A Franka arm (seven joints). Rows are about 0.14 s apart.
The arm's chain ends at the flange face. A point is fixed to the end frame.
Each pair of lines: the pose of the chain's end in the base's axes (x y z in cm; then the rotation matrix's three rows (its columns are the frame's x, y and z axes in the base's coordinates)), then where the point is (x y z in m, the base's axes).
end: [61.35, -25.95, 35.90], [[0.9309, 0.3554, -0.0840], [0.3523, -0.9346, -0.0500], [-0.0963, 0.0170, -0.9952]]
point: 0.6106 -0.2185 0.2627
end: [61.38, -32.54, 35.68], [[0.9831, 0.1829, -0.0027], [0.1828, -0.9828, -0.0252], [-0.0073, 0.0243, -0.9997]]
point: 0.6267 -0.2836 0.2617
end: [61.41, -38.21, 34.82], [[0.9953, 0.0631, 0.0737], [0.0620, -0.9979, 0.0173], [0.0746, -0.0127, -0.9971]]
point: 0.6393 -0.3383 0.2566
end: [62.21, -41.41, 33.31], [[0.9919, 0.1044, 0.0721], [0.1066, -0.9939, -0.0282], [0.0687, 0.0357, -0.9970]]
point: 0.6454 -0.3738 0.2394
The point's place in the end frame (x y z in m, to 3 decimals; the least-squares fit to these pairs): 0.021 -0.041 0.094
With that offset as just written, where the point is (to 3 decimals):
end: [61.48, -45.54, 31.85], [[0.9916, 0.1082, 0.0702], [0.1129, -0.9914, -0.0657], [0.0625, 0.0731, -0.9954]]
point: 0.638 -0.419 0.223
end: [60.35, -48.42, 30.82], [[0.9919, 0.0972, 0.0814], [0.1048, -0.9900, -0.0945], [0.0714, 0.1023, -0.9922]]
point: 0.628 -0.450 0.212
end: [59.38, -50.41, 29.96], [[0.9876, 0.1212, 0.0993], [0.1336, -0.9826, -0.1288], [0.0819, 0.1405, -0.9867]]
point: 0.619 -0.473 0.203
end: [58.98, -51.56, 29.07], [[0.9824, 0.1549, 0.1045], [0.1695, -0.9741, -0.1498], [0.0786, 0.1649, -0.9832]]
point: 0.614 -0.486 0.193
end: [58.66, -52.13, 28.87], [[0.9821, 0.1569, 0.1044], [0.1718, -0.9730, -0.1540], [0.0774, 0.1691, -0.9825]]
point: 0.611 -0.492 0.191
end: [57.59, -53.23, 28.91], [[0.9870, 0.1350, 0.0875], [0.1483, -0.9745, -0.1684], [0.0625, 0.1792, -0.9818]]
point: 0.599 -0.505 0.191
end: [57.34, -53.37, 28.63], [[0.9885, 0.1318, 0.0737], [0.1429, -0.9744, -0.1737], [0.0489, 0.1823, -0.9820]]
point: 0.596 -0.507 0.188
